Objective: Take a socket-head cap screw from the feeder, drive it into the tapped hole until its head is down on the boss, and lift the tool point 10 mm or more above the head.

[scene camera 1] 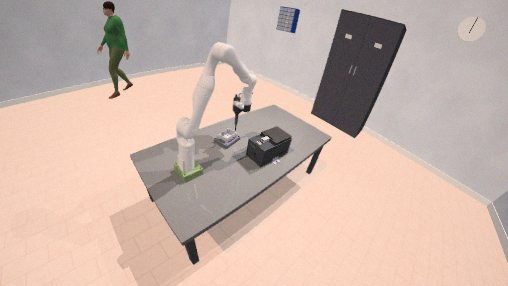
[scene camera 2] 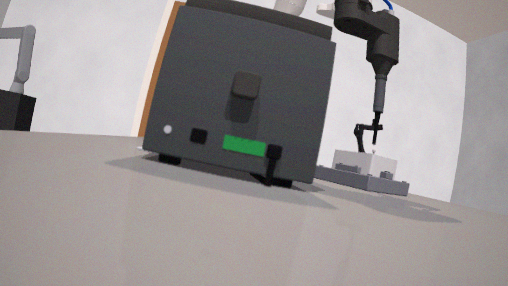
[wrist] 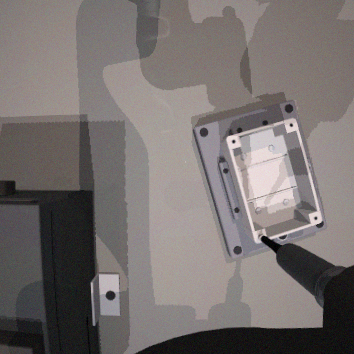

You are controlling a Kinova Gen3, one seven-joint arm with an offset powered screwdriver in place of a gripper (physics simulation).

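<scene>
The screwdriver (scene camera 1: 236, 130) (scene camera 2: 374, 144) (wrist: 263, 238) points down over the near corner boss of the pale open-topped housing (scene camera 2: 356, 159) (wrist: 245, 196). Its bare bit tip is a little above a small light screw head (scene camera 2: 373, 151) at that corner, with a narrow gap between them. No screw shows on the tip. Whether the head lies flush on the boss is too small to tell. The housing sits on a grey fixture plate (scene camera 2: 390, 186) (wrist: 214, 175). The black box-shaped feeder (scene camera 1: 260, 151) (scene camera 2: 200, 75) (wrist: 72, 250) stands on the table beside the fixture.
A small white bracket (wrist: 113, 282) is beside the feeder. A thin dark bent arm (scene camera 2: 359, 137) rises by the housing, near the bit. The arm's green base (scene camera 1: 188, 171) is on the grey table (scene camera 1: 225, 192). A person (scene camera 1: 116, 37) and a dark cabinet (scene camera 1: 355, 75) are beyond the table.
</scene>
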